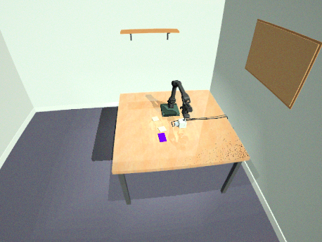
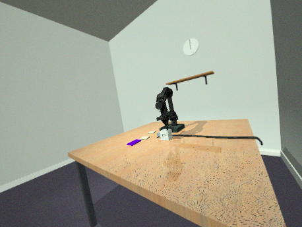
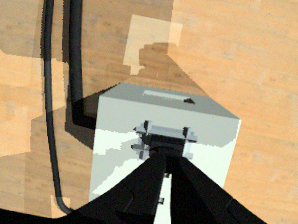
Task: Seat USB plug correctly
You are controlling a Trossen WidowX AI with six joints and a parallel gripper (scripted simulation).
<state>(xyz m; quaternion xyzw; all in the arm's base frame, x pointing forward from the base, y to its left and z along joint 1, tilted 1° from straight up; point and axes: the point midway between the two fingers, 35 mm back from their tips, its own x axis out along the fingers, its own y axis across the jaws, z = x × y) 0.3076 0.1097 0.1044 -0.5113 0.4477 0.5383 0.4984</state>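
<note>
Right now the dark USB plug is 20 mm below my gripper tip. From my gripper tip the other things lie so: purple card: 180 mm ahead, 250 mm to the right, 100 mm below.
</note>
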